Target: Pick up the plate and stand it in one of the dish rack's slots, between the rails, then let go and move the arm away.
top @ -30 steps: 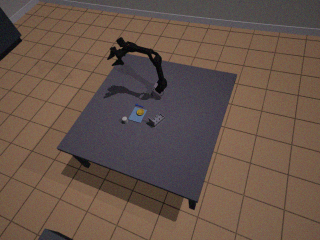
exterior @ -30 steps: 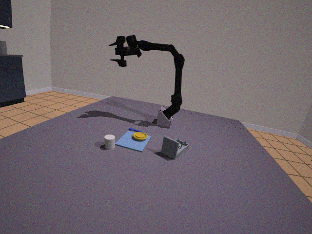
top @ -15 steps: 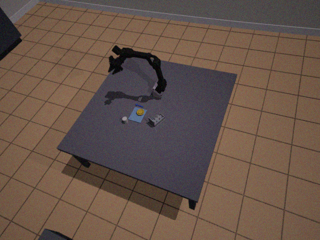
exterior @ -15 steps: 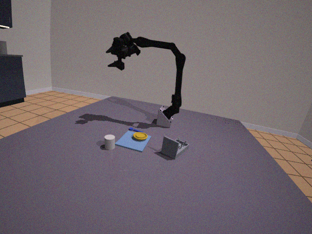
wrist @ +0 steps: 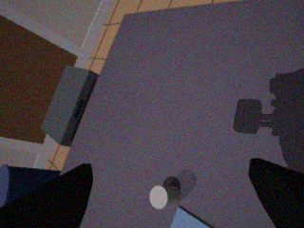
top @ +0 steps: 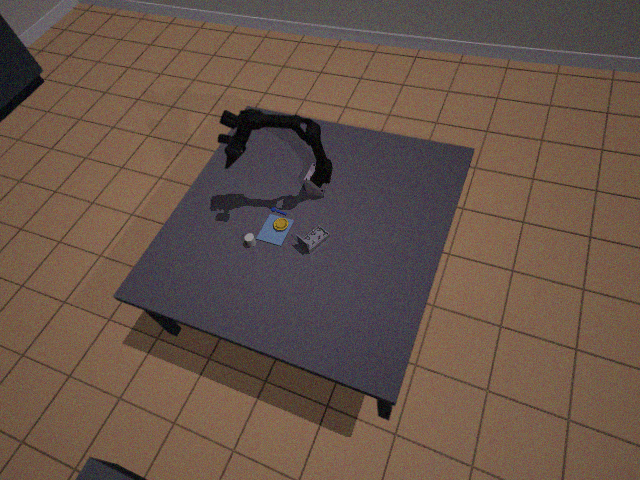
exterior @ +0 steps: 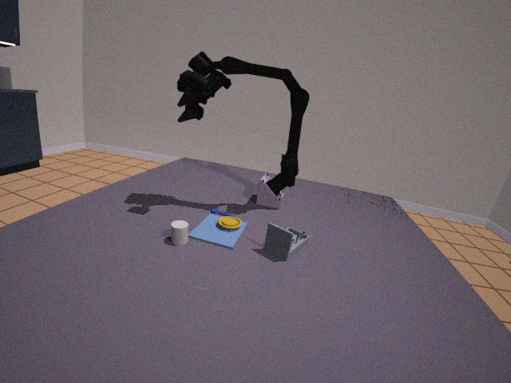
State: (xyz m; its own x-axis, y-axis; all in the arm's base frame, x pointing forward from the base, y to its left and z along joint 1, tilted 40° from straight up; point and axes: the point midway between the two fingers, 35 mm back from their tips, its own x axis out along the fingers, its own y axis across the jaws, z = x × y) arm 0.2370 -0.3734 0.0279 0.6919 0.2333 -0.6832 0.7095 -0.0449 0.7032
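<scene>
Right now my gripper tip is 20 mm short of the yellow plate, 210 mm to the right of it and 300 mm above it. Also, from my gripper tip: white cup 160 mm ahead, 120 mm to the left, 290 mm below; grey dish rack 40 mm ahead, 390 mm to the left, 290 mm below; light blue mat 50 mm ahead, 190 mm to the left, 310 mm below.
</scene>
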